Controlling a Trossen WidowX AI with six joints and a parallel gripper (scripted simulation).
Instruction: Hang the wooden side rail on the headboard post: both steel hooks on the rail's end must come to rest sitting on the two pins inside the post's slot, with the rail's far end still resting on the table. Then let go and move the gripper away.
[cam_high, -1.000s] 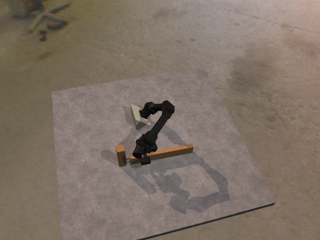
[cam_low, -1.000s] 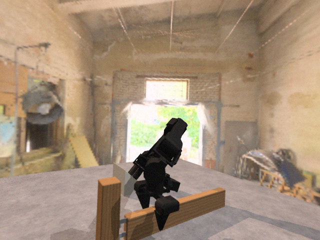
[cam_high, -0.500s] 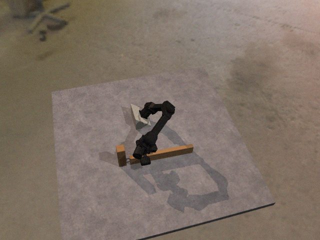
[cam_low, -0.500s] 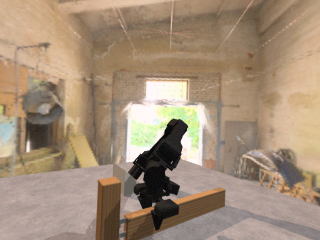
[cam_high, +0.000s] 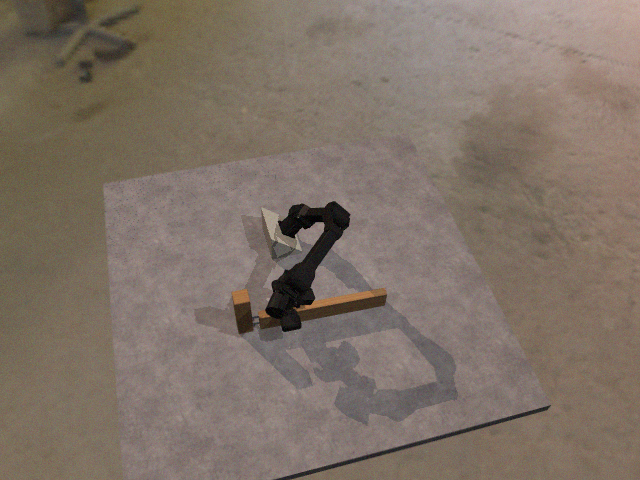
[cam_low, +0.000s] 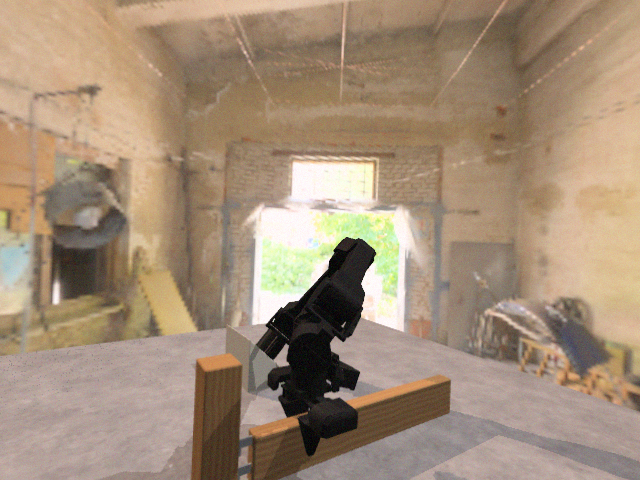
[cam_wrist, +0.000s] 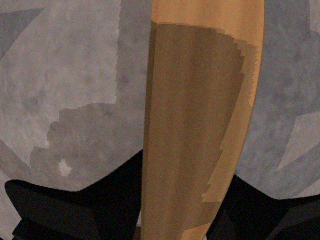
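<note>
My gripper tip is now 20 mm past the wooden headboard post, 140 mm to the left of it and 60 mm below it.
</note>
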